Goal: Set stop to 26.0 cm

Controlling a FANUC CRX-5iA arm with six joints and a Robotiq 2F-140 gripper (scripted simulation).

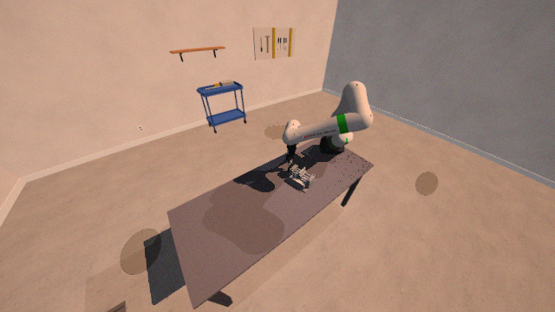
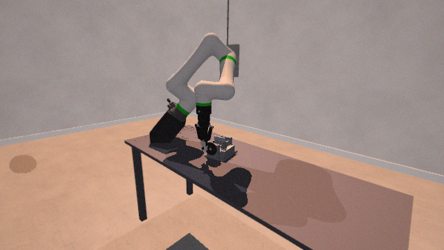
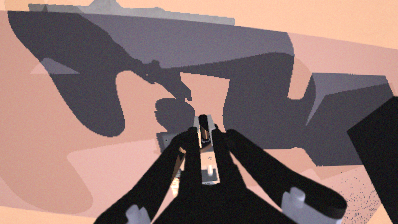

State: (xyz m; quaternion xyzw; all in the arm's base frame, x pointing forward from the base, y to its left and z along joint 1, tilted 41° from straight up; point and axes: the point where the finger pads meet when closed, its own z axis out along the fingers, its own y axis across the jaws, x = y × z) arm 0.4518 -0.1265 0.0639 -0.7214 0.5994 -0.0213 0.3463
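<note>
The handwheel is 20 mm to the left of my hand and 20 mm below it. The rest, counted from my hand: grey stop fixture 10 mm behind, 150 mm to the left, 10 mm below.
</note>
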